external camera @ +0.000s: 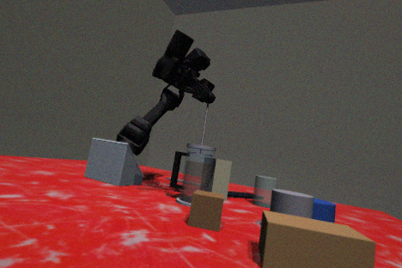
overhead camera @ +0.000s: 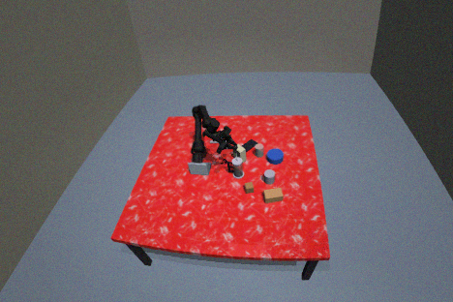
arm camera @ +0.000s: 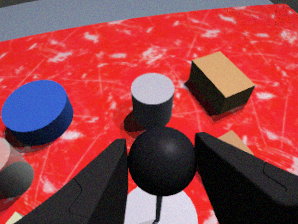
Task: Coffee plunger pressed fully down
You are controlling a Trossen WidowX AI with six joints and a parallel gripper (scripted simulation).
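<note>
The coffee press lies 2 cm behind my gripper tip and 13 cm below it. From my gripper tip the other things lie so: greenish cylinder (11 cm ahead, 21 cm to the left, 22 cm below); brown cube (9 cm ahead, 13 cm to the right, 23 cm below); beige block (2 cm behind, 15 cm to the left, 20 cm below).
</note>
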